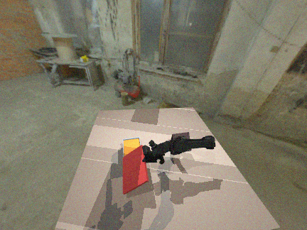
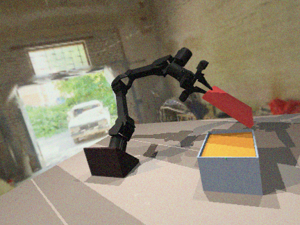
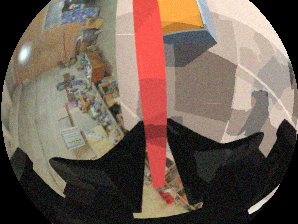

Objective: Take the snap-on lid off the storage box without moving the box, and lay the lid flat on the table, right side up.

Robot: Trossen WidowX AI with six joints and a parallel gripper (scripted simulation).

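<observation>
Right now my gripper tip is 6 cm short of the red lid, 1 cm to the left of it and 5 cm above it. The rest, counted from my gripper tip: storage box 5 cm ahead, 22 cm to the right, 18 cm below.
</observation>
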